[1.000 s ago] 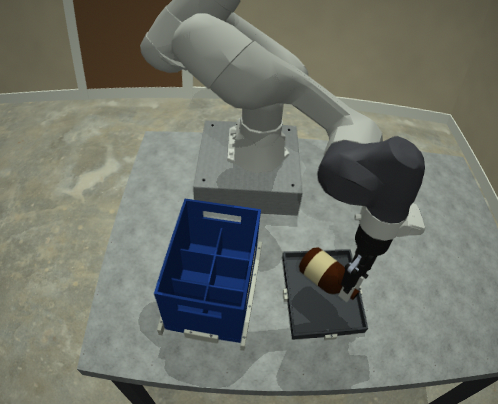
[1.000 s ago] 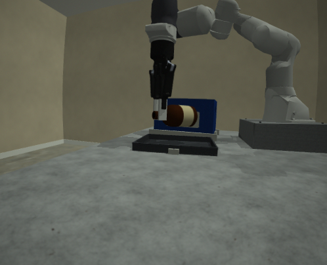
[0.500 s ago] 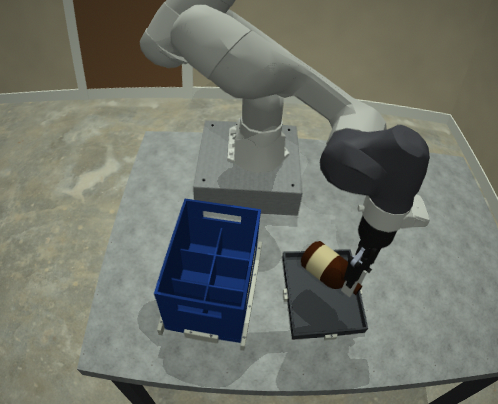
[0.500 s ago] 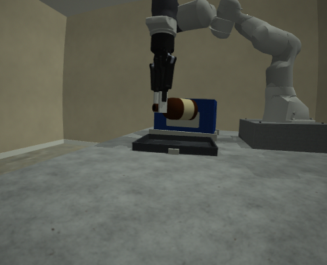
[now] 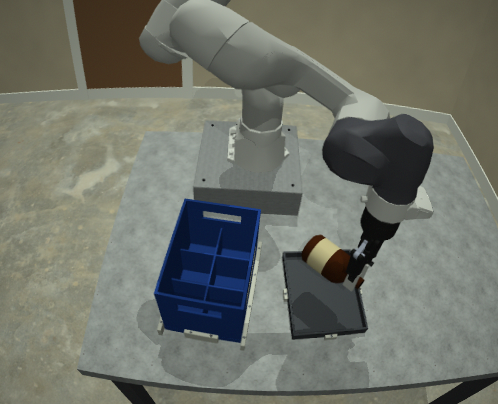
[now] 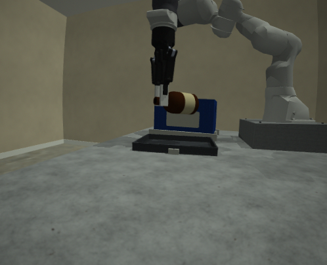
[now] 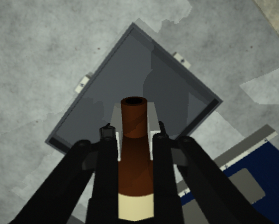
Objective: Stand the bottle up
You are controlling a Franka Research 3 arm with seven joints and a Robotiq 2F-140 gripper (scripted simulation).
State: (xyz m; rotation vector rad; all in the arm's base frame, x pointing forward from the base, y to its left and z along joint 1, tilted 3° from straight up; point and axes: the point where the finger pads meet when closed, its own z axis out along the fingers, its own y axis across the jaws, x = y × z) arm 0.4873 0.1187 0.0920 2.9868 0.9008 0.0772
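My gripper is now 5 cm past the brown bottle, 3 cm to the left of it and 2 cm above it. The rest, counted from my hand: blue crate 30 cm to the right, 11 cm behind, 8 cm below; then dark grey tray 16 cm below, 6 cm behind, 3 cm to the right.
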